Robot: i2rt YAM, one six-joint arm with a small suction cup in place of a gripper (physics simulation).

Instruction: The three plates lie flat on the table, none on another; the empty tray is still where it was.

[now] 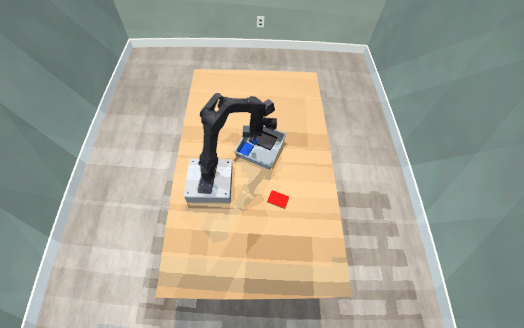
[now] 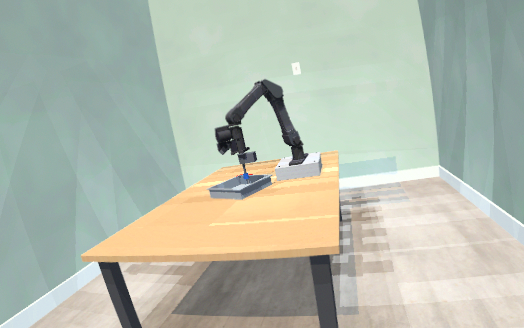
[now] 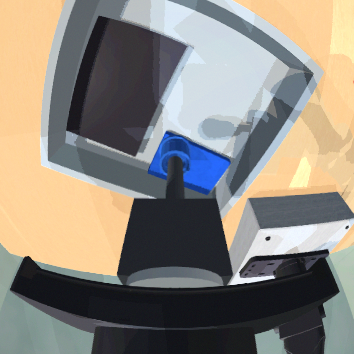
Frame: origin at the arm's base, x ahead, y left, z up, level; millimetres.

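Seen in the pictures: end effector, tool point: (image 1: 254,142) (image 2: 246,178) (image 3: 174,148); arm's base, origin of the base link: (image 1: 208,175) (image 2: 299,159) (image 3: 287,262).
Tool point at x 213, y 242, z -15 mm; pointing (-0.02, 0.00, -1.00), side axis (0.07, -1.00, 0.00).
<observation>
Offsets run from my tool point to a thing's middle. Level surfaces: height alone.
A blue plate @[51 mm down, 50 mm back, 22 mm right] (image 1: 244,148) (image 3: 205,170) lies in the near left corner of the grey tray @[34 mm down, 35 mm ahead, 11 mm left] (image 1: 260,163) (image 2: 234,192) (image 3: 267,46). A dark plate @[51 mm down, 45 mm ahead, 66 mm left] (image 1: 266,140) (image 3: 123,84) lies in the tray's far part. A red plate @[54 mm down, 157 mm ahead, 302 mm right] (image 1: 277,198) lies flat on the table in front of the tray. My suction cup (image 1: 254,142) (image 2: 246,175) (image 3: 174,151) hangs over one end of the blue plate, about level with the tray's rim. The blue plate rests in the tray and does not hang from the cup.
The arm's grey base block (image 1: 209,183) (image 2: 299,167) (image 3: 291,225) stands just left of the tray. The wooden table @[59 mm down] (image 1: 255,254) (image 2: 255,226) stretches far toward the front.
</observation>
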